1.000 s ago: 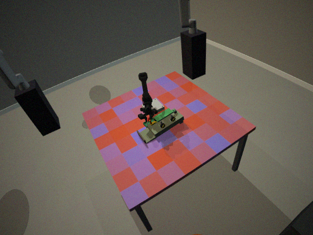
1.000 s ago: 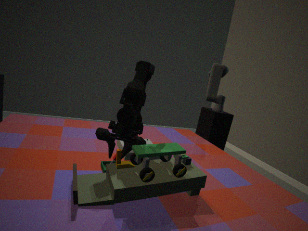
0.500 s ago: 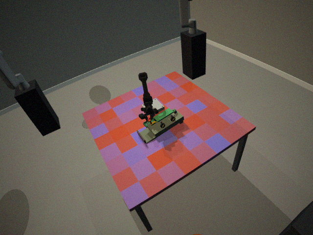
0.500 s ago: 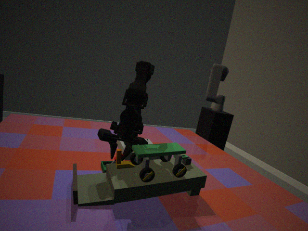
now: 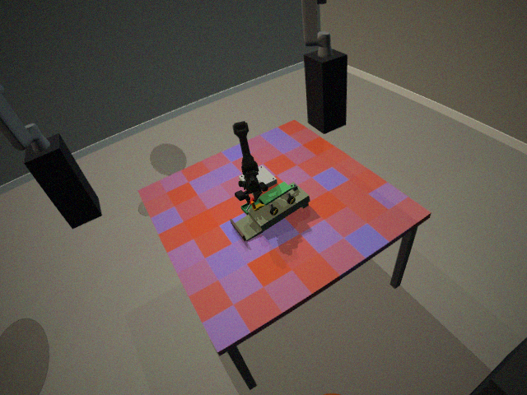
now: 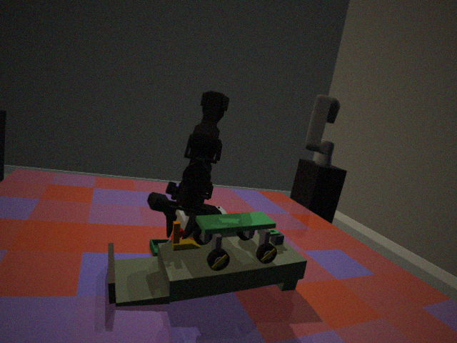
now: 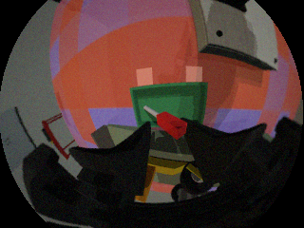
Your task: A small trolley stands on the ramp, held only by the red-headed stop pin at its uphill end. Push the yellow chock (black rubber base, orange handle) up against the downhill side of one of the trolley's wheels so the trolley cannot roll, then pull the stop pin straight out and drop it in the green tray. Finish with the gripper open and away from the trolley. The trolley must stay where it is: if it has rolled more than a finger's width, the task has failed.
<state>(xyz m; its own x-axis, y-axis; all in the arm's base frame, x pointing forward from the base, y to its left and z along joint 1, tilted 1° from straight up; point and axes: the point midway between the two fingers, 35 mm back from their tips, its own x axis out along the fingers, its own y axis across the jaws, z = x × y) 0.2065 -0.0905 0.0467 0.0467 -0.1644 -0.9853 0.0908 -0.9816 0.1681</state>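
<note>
The green tray is 10 mm behind my gripper tip and 50 mm below it. The rest, counted from my gripper tip: yellow chock 70 mm ahead, 10 mm to the left, 30 mm above; dark end board 120 mm ahead, 150 mm to the right, 20 mm below; red-headed stop pin 10 mm to the right, 10 mm below.
</note>
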